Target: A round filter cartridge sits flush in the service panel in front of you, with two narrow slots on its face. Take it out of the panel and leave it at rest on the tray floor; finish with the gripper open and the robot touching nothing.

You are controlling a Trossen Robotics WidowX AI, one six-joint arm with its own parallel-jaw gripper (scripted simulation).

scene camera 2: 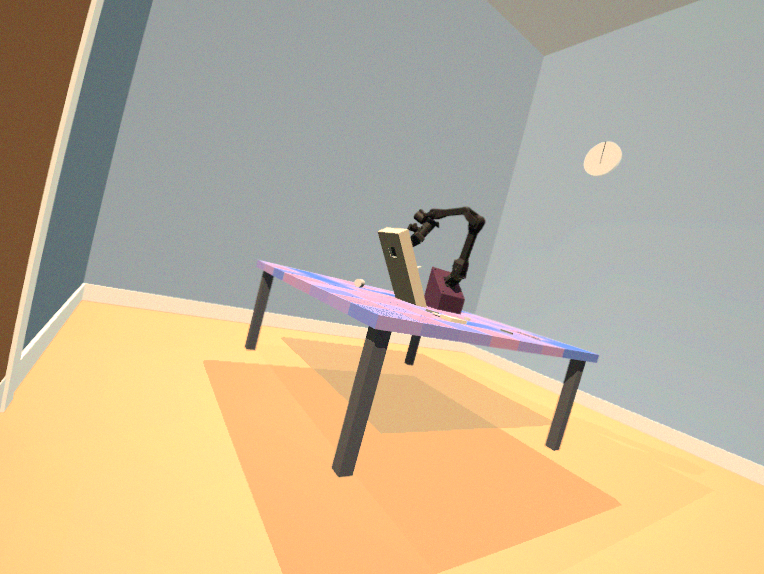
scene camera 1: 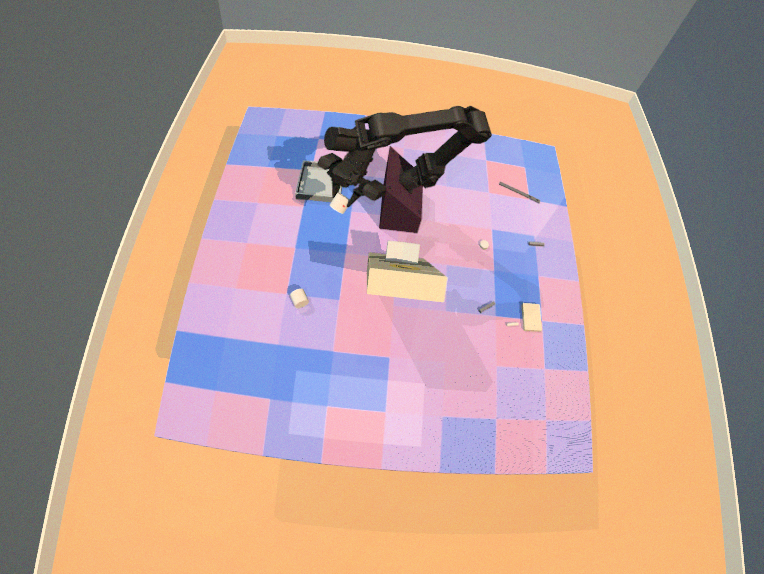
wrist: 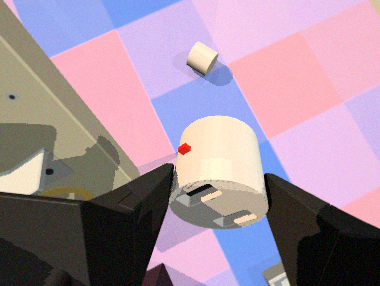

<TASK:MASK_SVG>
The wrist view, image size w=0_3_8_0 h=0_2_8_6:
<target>gripper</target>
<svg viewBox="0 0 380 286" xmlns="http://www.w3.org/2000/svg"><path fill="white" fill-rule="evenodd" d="M264 174L269 207L266 217L290 286L380 286L380 228L330 205L273 173ZM174 164L165 163L127 184L88 201L0 192L0 286L141 286L168 209Z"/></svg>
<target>round filter cartridge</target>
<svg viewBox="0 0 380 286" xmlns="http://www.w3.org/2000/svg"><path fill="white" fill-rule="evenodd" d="M193 122L184 130L178 147L169 196L170 209L183 221L208 229L239 229L259 222L265 217L269 207L255 132L246 123L228 116L210 116Z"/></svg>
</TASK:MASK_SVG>
